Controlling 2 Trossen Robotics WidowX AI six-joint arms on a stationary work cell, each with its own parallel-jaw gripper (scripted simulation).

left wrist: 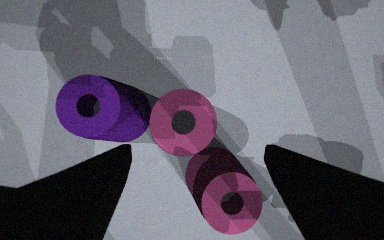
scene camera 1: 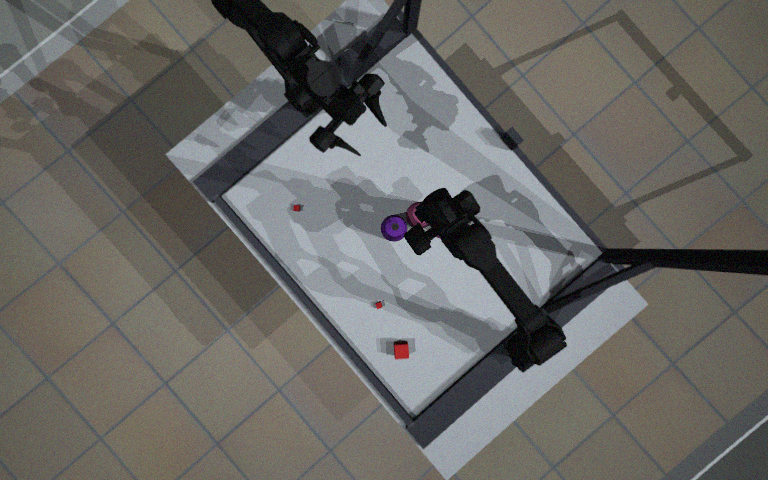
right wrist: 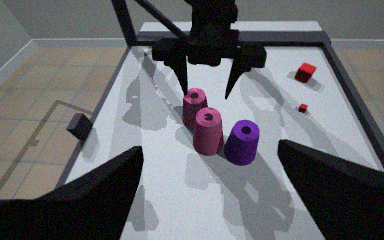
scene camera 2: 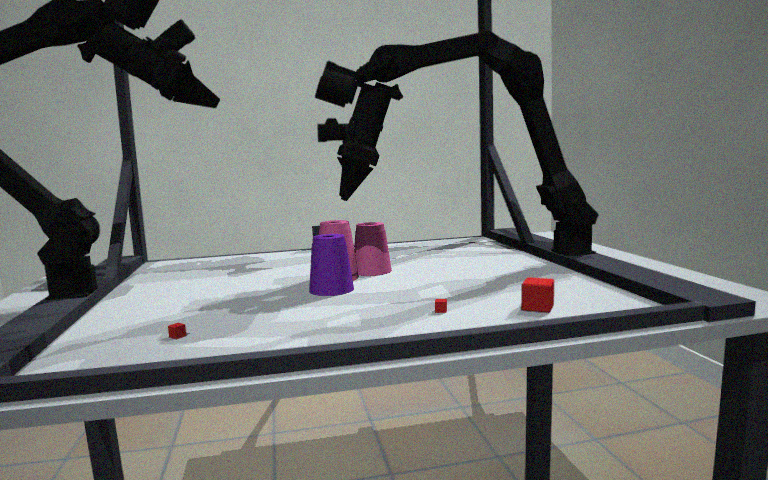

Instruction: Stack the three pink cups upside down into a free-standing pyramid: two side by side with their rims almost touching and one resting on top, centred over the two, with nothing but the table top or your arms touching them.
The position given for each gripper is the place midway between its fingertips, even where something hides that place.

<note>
In view: the left gripper [scene camera 2: 342, 198], the right gripper [scene camera 2: 218, 104] and a large red cube [scene camera 2: 537, 293].
The left gripper also shows in the left wrist view [left wrist: 199, 151], in scene camera 1 [scene camera 1: 431, 215] and in the right wrist view [right wrist: 205, 96]. The right gripper also shows in scene camera 1 [scene camera 1: 372, 140] and in the right wrist view [right wrist: 210, 149]. The left wrist view does not show the large red cube: it is out of frame.
</note>
